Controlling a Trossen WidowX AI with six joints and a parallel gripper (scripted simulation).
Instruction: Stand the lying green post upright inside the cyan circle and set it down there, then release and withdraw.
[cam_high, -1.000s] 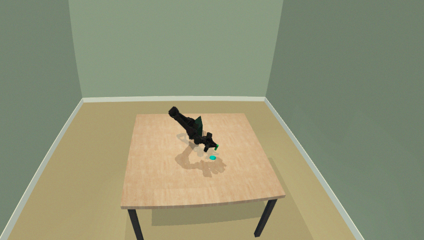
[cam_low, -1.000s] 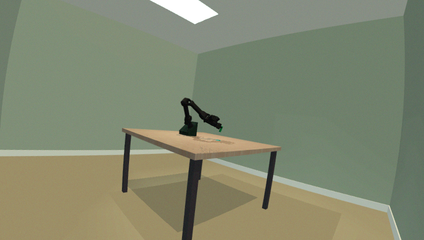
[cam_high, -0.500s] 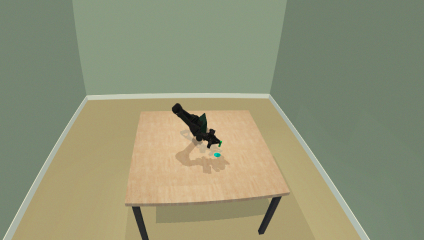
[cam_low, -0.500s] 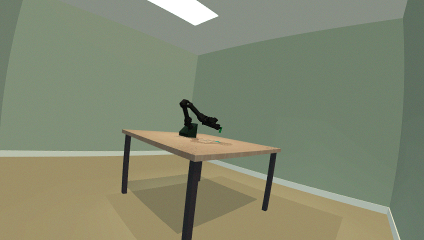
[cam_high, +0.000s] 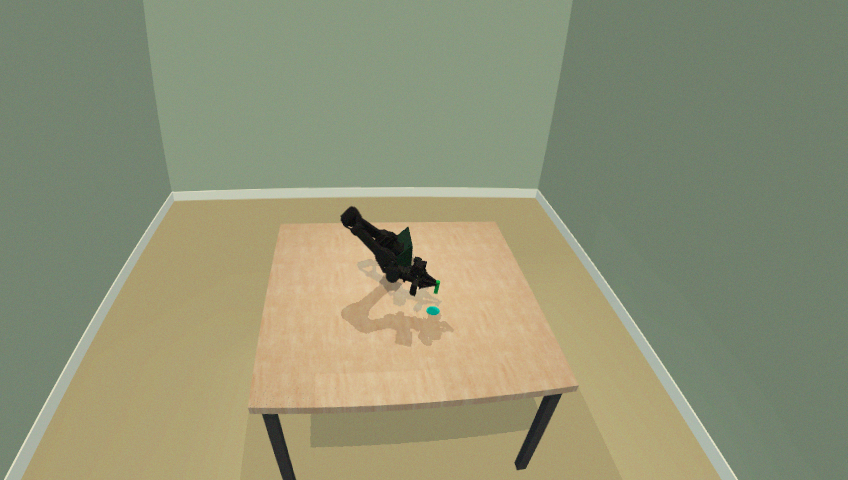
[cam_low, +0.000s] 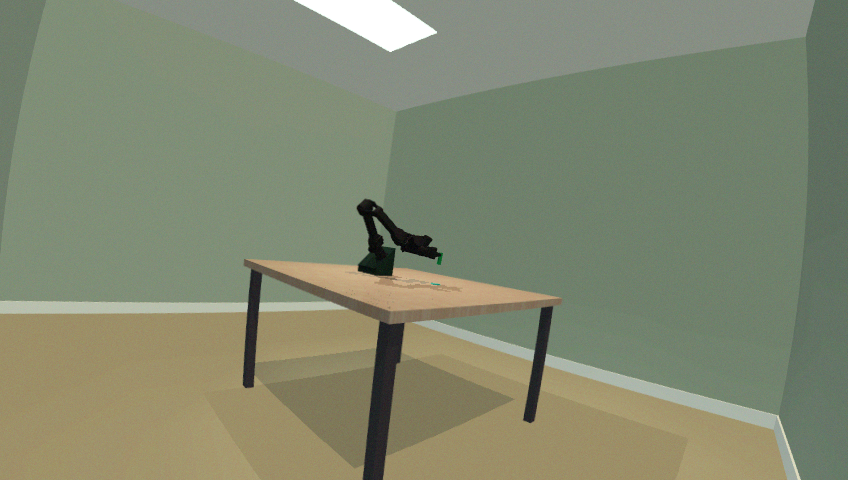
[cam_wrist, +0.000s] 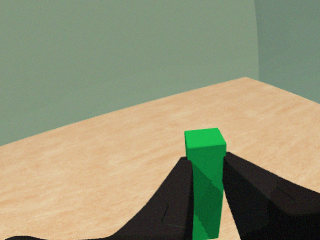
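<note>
My gripper tip is now 16 cm above the cyan circle. From my gripper tip the other things lie so: green post: 2 cm below.
</note>
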